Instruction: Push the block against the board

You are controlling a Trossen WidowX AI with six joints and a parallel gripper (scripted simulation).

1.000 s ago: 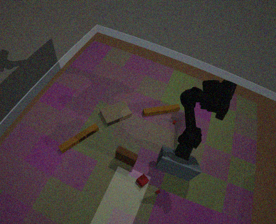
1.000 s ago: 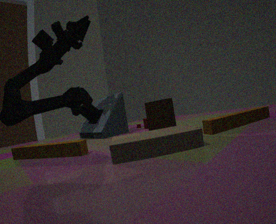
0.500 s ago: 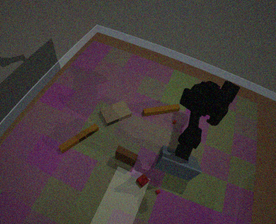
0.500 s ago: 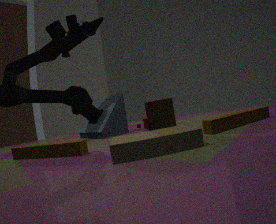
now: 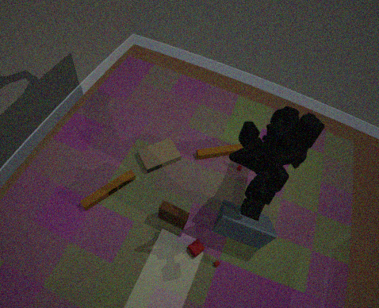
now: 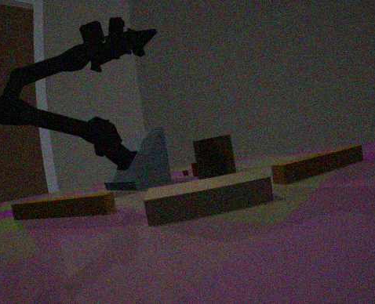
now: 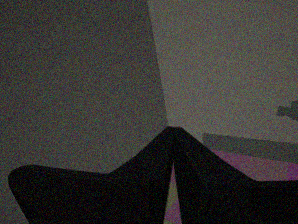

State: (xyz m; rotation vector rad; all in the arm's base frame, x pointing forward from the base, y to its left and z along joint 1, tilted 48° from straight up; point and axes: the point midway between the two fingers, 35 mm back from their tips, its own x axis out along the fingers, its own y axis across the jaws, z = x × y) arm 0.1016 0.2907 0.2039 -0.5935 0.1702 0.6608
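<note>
The brown square block lies 90 mm ahead of my gripper tip, 40 mm to the left of it and 380 mm below it. Round my gripper tip: red cube (30 mm behind, 100 mm to the left, 410 mm below); tan flat board (260 mm ahead, 170 mm to the right, 410 mm below).
</note>
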